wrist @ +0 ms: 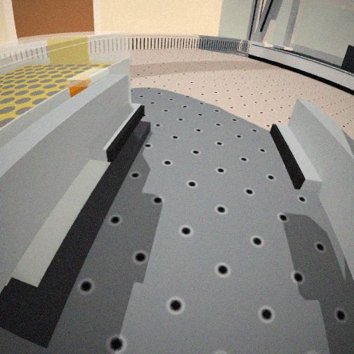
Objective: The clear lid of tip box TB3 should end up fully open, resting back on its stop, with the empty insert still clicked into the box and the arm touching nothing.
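Tip box TB3's yellow insert (30,85) with grey holes shows at the upper left. Clear panels (116,69) rise around and beyond it; I cannot tell how far the clear lid is open. An orange latch piece (79,89) shows at the near side, and a pale strip of the box side (62,220) shows below my left finger. My gripper (210,102) is shut as far as it goes, with a gap and nothing between the fingers. Its left finger overlaps the near side of the box in view; contact cannot be told. The insert's seating is hidden.
A black base (75,250) runs along under the box. The grey deck with holes (205,200) spreads below the fingers, with finger shadows on it. Beyond lie a pale perforated floor (240,90), a low slatted fence (165,43) and a white-framed structure (300,59) at the upper right.
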